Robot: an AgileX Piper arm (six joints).
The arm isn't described. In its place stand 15 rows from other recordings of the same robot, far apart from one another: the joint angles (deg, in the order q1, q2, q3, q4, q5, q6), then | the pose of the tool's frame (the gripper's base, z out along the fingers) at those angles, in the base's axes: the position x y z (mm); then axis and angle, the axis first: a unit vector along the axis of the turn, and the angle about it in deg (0 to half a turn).
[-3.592 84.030 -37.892 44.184 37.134 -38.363] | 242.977 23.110 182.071 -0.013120 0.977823 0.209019 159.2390
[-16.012 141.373 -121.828 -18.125 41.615 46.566] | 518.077 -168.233 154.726 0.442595 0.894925 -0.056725 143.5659
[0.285 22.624 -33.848 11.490 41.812 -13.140] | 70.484 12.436 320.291 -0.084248 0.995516 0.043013 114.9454
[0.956 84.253 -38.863 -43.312 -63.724 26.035] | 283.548 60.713 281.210 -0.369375 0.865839 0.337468 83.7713
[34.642 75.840 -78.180 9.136 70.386 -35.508] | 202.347 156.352 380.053 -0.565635 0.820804 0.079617 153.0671
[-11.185 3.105 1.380 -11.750 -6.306 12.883] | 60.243 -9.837 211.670 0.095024 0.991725 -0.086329 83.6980
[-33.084 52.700 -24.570 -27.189 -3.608 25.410] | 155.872 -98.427 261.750 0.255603 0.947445 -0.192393 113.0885
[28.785 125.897 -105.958 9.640 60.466 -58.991] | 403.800 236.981 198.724 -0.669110 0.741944 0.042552 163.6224
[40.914 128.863 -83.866 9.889 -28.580 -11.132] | 384.453 323.295 155.807 -0.329476 0.917407 0.223182 105.4586
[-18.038 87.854 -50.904 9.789 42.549 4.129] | 266.810 -75.884 205.667 0.245741 0.968076 0.049391 163.7542
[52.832 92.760 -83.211 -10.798 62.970 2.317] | 216.776 260.787 322.570 -0.450226 0.892861 0.009789 155.2976
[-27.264 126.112 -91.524 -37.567 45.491 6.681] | 387.754 -244.338 147.445 0.088722 0.957174 -0.275583 171.3965
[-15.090 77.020 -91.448 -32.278 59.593 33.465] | 248.688 -110.463 463.722 0.372628 0.898335 -0.232684 127.3236
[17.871 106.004 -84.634 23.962 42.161 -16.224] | 383.311 149.656 261.648 -0.176759 0.966487 0.186172 149.5407
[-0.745 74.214 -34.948 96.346 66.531 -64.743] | 216.137 80.157 269.448 -0.048965 0.790127 0.610984 145.0645
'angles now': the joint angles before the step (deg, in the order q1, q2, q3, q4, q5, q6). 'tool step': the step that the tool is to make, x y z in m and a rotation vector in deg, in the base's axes. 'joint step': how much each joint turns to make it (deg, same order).
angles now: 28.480, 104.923, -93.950, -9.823, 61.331, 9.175
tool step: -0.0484, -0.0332, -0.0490, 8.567, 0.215, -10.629
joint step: -1.954, -10.898, 26.145, 2.333, -17.796, 11.847
